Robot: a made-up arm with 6 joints. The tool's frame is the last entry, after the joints. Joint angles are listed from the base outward.
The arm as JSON. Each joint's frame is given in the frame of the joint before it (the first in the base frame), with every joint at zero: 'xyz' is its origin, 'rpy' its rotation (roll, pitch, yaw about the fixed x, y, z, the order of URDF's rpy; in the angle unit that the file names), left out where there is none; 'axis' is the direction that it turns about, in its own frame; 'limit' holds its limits. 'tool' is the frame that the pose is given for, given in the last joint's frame.
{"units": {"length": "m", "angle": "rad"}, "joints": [
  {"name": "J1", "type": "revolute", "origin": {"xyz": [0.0, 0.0, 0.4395], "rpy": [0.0, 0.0, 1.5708]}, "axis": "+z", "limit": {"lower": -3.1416, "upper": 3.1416}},
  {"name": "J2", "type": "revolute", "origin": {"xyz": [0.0, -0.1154, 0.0], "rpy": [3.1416, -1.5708, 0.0]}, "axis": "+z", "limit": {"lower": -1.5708, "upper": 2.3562}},
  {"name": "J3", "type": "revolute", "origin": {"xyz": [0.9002, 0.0, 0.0], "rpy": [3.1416, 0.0, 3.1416]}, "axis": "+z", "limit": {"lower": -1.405, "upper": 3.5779}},
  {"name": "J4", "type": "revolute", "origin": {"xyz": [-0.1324, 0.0, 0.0], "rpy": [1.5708, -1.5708, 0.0]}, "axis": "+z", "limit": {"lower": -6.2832, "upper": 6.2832}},
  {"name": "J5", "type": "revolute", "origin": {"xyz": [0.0, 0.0, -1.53], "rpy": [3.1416, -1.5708, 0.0]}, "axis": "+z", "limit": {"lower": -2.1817, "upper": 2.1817}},
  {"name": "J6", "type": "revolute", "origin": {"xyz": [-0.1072, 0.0, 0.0], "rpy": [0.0, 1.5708, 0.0]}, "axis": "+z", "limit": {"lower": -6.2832, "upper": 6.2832}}
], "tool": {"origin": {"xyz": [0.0, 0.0, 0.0], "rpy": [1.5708, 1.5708, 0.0]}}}
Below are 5 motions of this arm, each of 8 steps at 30 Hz.
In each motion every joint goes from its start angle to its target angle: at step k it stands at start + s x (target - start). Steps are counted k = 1, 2, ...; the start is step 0. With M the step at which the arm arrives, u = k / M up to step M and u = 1 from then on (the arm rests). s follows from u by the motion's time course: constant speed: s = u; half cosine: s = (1 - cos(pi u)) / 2; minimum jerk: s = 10 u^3 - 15 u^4 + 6 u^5.
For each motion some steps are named. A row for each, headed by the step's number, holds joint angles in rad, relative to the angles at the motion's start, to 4 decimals.
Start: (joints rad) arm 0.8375 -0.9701 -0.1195 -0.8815 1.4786 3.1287
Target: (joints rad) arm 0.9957 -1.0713 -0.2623 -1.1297 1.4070 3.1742
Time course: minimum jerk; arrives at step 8
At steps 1, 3, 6, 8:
1: 0.0025 -0.0016 -0.0023 -0.0040 -0.0011 0.0007
3: 0.0435 -0.0279 -0.0393 -0.0683 -0.0197 0.0125
6: 0.1418 -0.0907 -0.1280 -0.2225 -0.0642 0.0408
8: 0.1582 -0.1012 -0.1428 -0.2482 -0.0716 0.0455

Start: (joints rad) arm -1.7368 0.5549 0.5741 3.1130 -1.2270 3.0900
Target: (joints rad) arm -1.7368 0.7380 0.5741 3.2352 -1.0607 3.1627
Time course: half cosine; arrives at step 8
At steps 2, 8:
2: 0.0000 0.0268 0.0000 0.0179 0.0244 0.0106
8: 0.0000 0.1831 0.0000 0.1222 0.1663 0.0727

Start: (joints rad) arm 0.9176 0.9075 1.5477 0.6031 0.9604 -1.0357
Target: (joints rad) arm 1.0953 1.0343 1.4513 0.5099 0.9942 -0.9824
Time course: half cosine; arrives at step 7
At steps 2, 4, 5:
2: 0.0335 0.0239 -0.0181 -0.0175 0.0064 0.0100
4: 0.1086 0.0775 -0.0589 -0.0570 0.0207 0.0326
5: 0.1442 0.1029 -0.0783 -0.0757 0.0274 0.0433

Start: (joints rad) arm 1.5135 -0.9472 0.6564 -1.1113 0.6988 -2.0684
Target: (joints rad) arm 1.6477 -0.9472 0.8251 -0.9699 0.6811 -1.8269
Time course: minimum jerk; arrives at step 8
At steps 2, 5, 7, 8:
2: 0.0139 0.0000 0.0175 0.0146 -0.0018 0.0250
5: 0.0973 0.0000 0.1223 0.1025 -0.0128 0.1750
7: 0.1320 0.0000 0.1660 0.1391 -0.0174 0.2376
8: 0.1342 0.0000 0.1687 0.1414 -0.0177 0.2415

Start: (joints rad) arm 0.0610 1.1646 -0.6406 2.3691 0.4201 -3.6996
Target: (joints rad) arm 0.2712 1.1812 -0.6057 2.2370 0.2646 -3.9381
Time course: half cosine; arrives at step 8
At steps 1, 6, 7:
1: 0.0080 0.0006 0.0013 -0.0050 -0.0059 -0.0091
6: 0.1794 0.0142 0.0298 -0.1128 -0.1327 -0.2036
7: 0.2022 0.0160 0.0336 -0.1271 -0.1496 -0.2294

